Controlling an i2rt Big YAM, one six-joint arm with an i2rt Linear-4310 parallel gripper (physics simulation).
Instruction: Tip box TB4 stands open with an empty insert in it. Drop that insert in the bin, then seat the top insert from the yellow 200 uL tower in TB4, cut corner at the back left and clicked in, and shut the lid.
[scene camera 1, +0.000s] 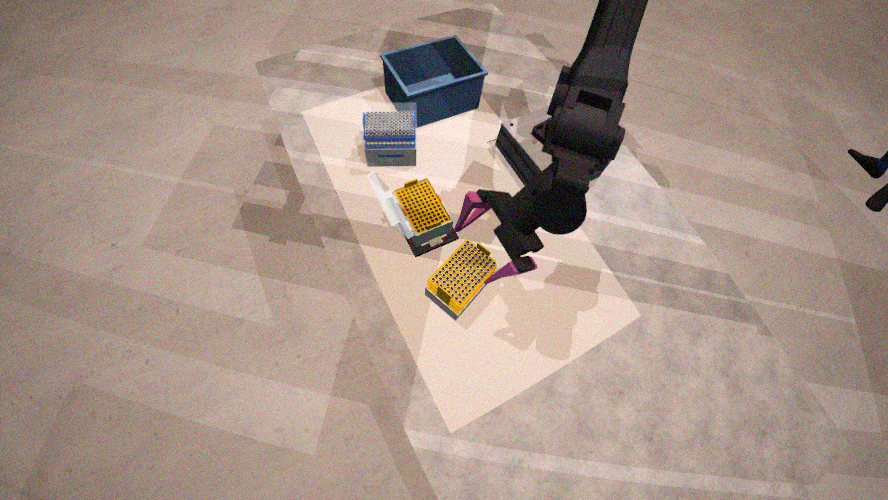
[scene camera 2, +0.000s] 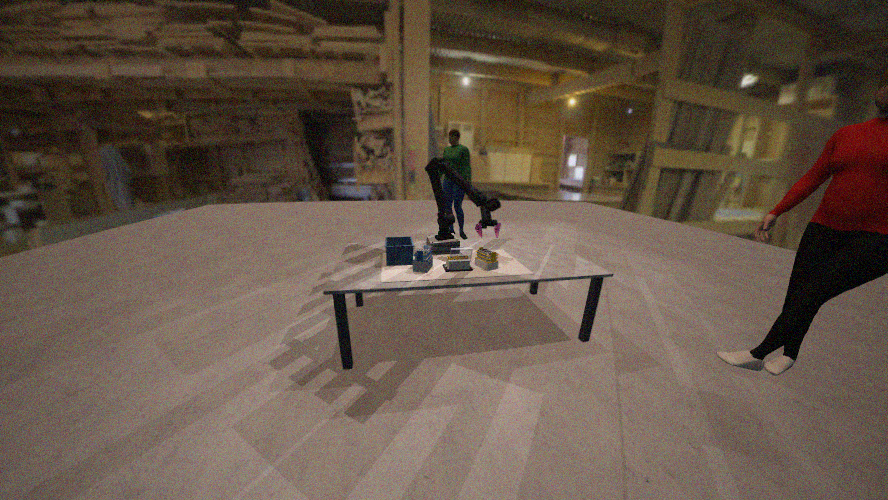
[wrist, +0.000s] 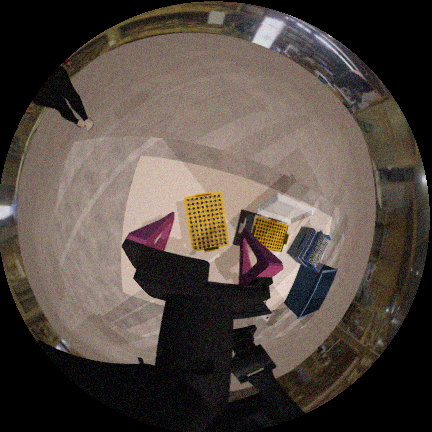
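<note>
Tip box TB4 (scene camera 1: 434, 236) (scene camera 2: 458, 265) stands open, its pale lid (scene camera 1: 390, 208) (wrist: 285, 207) tipped back. A yellow insert with empty holes (scene camera 1: 422, 206) (wrist: 270, 233) sits in it. The yellow tower (scene camera 1: 462, 277) (scene camera 2: 487, 257) (wrist: 206, 221) stands beside TB4, its top insert showing dark holes; its cut corner is too small to make out. The blue bin (scene camera 1: 447, 104) (scene camera 2: 398, 250) (wrist: 310, 291) stands beyond the blue-and-grey tower. My gripper (scene camera 1: 471, 256) (scene camera 2: 488, 236) (wrist: 208, 222) is open and empty, its magenta fingers above the yellow tower, apart from it.
A blue-and-grey tower (scene camera 1: 389, 137) (scene camera 2: 422, 260) (wrist: 311, 247) with a clear top part stands between TB4 and the bin. The arm's base (scene camera 2: 444, 246) stands behind the boxes in scene camera 2. A person in red (scene camera 2: 854, 180) and one in green (scene camera 2: 457, 158) stand away from the table.
</note>
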